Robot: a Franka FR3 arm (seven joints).
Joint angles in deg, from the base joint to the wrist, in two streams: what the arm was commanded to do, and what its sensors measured. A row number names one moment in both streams.
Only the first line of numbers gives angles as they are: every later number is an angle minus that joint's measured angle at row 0.
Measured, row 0:
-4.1, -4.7, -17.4, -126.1, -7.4, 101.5, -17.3
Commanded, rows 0 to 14:
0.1, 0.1, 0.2, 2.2, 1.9, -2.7, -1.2
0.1, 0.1, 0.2, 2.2, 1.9, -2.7, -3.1
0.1, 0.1, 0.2, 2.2, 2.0, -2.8, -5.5
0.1, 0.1, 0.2, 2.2, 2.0, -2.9, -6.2
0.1, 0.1, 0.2, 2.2, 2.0, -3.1, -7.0
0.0, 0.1, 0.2, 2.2, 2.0, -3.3, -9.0
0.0, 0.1, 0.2, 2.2, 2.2, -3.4, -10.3
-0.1, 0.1, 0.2, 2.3, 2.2, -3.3, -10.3
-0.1, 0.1, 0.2, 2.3, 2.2, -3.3, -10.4
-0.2, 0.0, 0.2, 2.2, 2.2, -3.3, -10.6
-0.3, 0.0, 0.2, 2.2, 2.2, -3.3, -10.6
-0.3, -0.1, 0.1, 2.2, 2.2, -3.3, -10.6
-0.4, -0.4, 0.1, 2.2, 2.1, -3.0, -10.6
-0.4, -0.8, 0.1, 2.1, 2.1, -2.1, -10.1
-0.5, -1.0, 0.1, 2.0, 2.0, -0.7, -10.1
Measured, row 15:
0.0, 0.1, 0.0, 0.6, 0.9, -0.9, -9.2
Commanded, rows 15 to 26:
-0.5, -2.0, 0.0, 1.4, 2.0, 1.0, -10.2
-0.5, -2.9, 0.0, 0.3, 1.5, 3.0, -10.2
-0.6, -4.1, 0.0, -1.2, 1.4, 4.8, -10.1
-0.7, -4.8, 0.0, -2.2, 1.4, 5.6, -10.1
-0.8, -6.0, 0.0, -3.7, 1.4, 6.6, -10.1
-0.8, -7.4, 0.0, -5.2, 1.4, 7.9, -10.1
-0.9, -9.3, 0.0, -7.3, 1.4, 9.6, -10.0
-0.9, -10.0, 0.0, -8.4, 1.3, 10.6, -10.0
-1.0, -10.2, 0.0, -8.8, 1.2, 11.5, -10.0
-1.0, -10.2, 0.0, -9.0, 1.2, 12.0, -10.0
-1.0, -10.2, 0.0, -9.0, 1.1, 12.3, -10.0
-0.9, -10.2, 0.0, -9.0, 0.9, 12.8, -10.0
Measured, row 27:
-0.1, -7.7, -0.4, -7.7, 0.9, 11.0, -9.2
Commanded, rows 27 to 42:
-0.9, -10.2, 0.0, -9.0, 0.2, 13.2, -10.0
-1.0, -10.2, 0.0, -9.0, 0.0, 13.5, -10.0
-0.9, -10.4, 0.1, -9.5, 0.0, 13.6, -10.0
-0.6, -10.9, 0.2, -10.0, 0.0, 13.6, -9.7
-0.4, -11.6, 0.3, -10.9, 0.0, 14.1, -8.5
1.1, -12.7, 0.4, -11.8, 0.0, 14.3, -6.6
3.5, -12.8, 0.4, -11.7, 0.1, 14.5, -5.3
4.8, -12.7, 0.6, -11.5, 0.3, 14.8, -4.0
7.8, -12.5, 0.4, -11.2, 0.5, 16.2, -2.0
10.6, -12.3, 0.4, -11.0, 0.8, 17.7, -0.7
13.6, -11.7, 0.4, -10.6, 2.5, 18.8, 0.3
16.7, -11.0, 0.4, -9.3, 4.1, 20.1, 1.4
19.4, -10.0, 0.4, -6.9, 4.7, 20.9, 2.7
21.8, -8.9, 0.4, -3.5, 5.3, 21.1, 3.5
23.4, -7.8, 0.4, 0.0, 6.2, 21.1, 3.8
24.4, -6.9, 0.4, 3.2, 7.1, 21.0, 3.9
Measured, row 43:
21.8, -9.3, 1.0, -5.3, 4.2, 21.6, 3.4
